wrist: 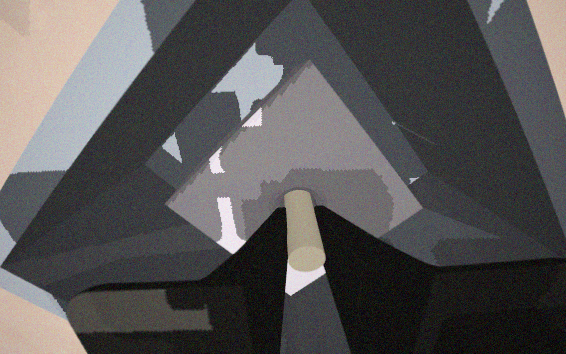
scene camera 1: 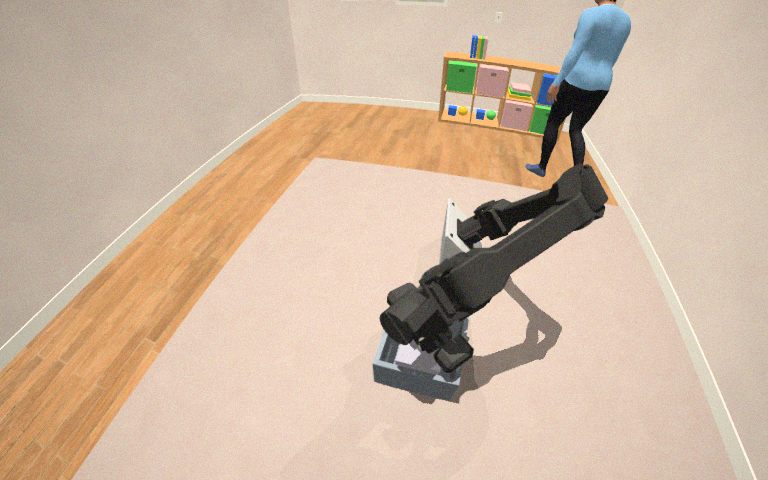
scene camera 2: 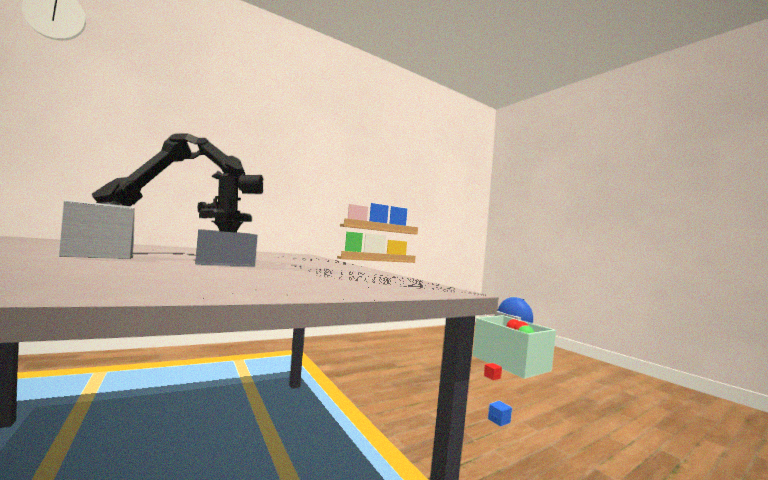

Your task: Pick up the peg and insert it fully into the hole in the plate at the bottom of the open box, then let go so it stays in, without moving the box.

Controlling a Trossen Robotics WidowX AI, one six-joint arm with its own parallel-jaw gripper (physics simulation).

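Places are measured from the arm's base along level axes (x back, y right, z up), in centimetres.
Pixels of known places: gripper, fingertip midpoint: [wrist: 300, 215] [scene camera 1: 421, 346]; arm's base at its link origin: [scene camera 1: 464, 234] [scene camera 2: 106, 221].
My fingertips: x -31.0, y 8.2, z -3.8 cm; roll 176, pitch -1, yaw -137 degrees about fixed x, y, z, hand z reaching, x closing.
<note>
For each thing: its middle in the pictures, then the offset to it from my fingertips. "*": a spot on its surface instead. Level surfaces: height alone.
- open grey-blue box at the middle of its body: [wrist: 296, 197] [scene camera 1: 422, 348] [scene camera 2: 225, 247] dy -0.2, dx +0.3, dz -1.2 cm
- pale tan round peg at the middle of its body: [wrist: 297, 198] dy -0.2, dx +0.1, dz -1.2 cm
- hole at a spot on its surface: [wrist: 280, 200] * dy +0.1, dx +1.2, dz -0.2 cm
- table at its surface level: dz -6.1 cm
The open grey-blue box [scene camera 1: 416, 380] [scene camera 2: 226, 247] [wrist: 87, 100] stands on the table. The square plate [scene camera 1: 407, 354] [wrist: 310, 125] lies at its bottom, partly in shadow. My gripper [scene camera 2: 227, 227] [wrist: 300, 215] points down into the box, shut on the pale tan round peg [wrist: 305, 230]. The peg is hidden in both scene views. In the wrist view its far end meets the plate inside the dark rim of the hole [wrist: 280, 200]; how deep it sits cannot be told. The fingers hide part of the plate's near side.
The box walls surround the fingers closely. The arm's light grey base block [scene camera 1: 451, 229] [scene camera 2: 96, 229] stands on the table [scene camera 1: 271, 339] [scene camera 2: 169, 288] behind the box. A person [scene camera 1: 603, 50] in a blue top stands beyond the table, near a cube shelf [scene camera 1: 504, 58].
</note>
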